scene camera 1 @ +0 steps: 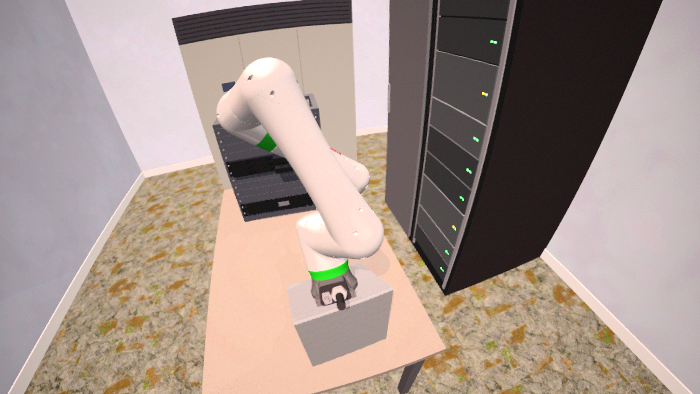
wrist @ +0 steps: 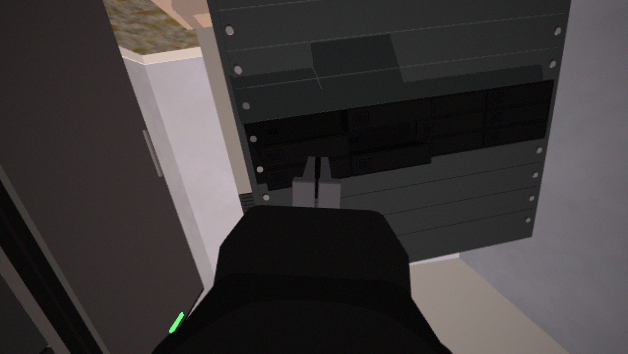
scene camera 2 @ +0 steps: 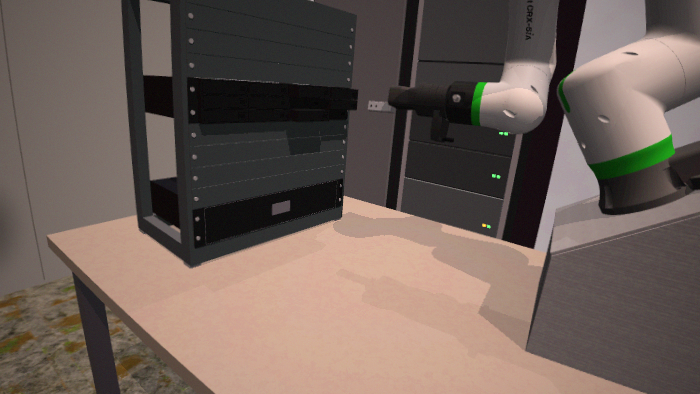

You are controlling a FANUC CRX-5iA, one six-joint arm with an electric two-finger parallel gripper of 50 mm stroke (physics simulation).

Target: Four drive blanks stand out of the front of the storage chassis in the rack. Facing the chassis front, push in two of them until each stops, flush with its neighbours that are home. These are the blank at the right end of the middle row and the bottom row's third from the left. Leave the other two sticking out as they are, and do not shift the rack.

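Frame: origin at the arm's base, x ahead, y left, z up, level; centimetres.
Where they show: gripper, fingertip midpoint: (wrist: 317, 169) (scene camera 2: 369, 106); arm's base at its link origin: (scene camera 1: 334, 288) (scene camera 2: 647, 197).
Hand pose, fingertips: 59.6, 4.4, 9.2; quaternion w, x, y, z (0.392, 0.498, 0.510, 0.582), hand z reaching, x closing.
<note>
Things, the pixels of their top centre, and the offset from my fingertips, as dx, dy, dz. Level surfaces: height alone.
- middle row's right-end blank at its top centre: (wrist: 304, 155) (scene camera 2: 328, 98) +14.5, +0.5, +0.9
- bottom row's third-from-left blank, top centre: (wrist: 372, 125) (scene camera 2: 297, 108) (scene camera 1: 285, 161) +13.9, +11.5, -1.9
- table at its surface level: dz -36.3
The storage chassis (scene camera 2: 225, 102) (wrist: 460, 142) is the dark band across the rack (scene camera 2: 182, 165); the wrist view shows it upside down. There, the middle row's right-end blank (wrist: 300, 148) and the bottom row's third-from-left blank (wrist: 390, 114) stand out of the front. The top row's right-end blank (wrist: 280, 178) and third-from-left blank (wrist: 390, 159) also stand out. My gripper (scene camera 2: 369, 105) (wrist: 317, 169) is shut and empty. Its tips are in front of the chassis' right end, with a gap to it in scene camera 2. In scene camera 1 the arm hides the fingers.
The rack stands on the table (scene camera 1: 250, 300) (scene camera 2: 280, 320). A tall server cabinet (scene camera 1: 540, 150) (scene camera 2: 452, 165) (wrist: 90, 150) stands to the right. The arm's grey pedestal (scene camera 1: 345, 330) (scene camera 2: 620, 295) is at the table's near end. A beige cabinet (scene camera 1: 327, 75) is behind the rack.
</note>
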